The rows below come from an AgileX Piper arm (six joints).
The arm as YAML. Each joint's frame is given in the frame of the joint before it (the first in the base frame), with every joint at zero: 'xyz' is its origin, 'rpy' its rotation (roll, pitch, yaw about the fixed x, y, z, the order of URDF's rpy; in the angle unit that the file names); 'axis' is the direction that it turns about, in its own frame. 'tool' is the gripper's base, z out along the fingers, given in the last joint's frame.
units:
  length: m
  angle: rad
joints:
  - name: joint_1
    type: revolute
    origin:
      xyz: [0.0, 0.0, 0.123]
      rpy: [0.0, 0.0, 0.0]
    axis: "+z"
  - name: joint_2
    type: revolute
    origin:
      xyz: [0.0, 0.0, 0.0]
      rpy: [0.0, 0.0, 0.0]
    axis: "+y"
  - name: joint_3
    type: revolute
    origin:
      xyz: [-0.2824, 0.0, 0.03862]
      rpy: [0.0, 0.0, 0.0]
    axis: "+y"
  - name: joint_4
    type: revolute
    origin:
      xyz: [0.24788, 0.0, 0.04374]
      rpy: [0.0, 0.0, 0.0]
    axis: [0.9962, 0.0, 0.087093]
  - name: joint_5
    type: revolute
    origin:
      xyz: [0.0, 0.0, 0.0]
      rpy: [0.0, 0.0, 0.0]
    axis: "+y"
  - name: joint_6
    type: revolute
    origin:
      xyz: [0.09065, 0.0, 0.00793]
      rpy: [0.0, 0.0, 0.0]
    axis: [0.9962, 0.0, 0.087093]
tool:
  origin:
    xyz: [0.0, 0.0, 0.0]
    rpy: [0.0, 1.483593, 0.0]
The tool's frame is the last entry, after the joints.
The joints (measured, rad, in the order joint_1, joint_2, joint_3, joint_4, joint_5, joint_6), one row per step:
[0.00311, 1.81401, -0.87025, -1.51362, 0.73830, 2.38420]
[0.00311, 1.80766, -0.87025, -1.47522, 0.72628, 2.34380]
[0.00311, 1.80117, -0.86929, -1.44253, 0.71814, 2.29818]
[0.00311, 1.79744, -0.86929, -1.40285, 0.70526, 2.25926]
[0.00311, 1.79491, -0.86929, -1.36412, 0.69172, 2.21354]
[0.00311, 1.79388, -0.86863, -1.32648, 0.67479, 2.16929]
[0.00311, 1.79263, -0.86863, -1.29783, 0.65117, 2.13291]
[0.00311, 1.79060, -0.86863, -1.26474, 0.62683, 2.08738]
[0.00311, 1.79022, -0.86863, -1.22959, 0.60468, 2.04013]
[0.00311, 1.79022, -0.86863, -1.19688, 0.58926, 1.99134]
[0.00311, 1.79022, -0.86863, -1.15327, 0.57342, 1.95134]
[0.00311, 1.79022, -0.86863, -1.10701, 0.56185, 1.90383]
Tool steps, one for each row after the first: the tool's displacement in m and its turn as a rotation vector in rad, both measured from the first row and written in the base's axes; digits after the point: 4 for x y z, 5 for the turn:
[-0.0015, 0.0010, 0.0000, 0.01601, 0.01971, 0.00294]
[-0.0030, 0.0018, 0.0003, 0.02345, 0.04332, 0.01156]
[-0.0043, 0.0030, -0.0005, 0.04253, 0.06282, 0.01510]
[-0.0054, 0.0043, -0.0017, 0.05879, 0.08679, 0.02488]
[-0.0063, 0.0060, -0.0034, 0.07758, 0.11006, 0.03776]
[-0.0063, 0.0080, -0.0048, 0.09794, 0.12484, 0.05749]
[-0.0064, 0.0102, -0.0059, 0.11764, 0.14251, 0.08132]
[-0.0065, 0.0124, -0.0075, 0.13642, 0.16156, 0.10407]
[-0.0069, 0.0140, -0.0088, 0.14835, 0.18273, 0.12548]
[-0.0075, 0.0160, -0.0104, 0.17236, 0.19608, 0.13459]
[-0.0083, 0.0178, -0.0120, 0.19254, 0.21381, 0.14474]

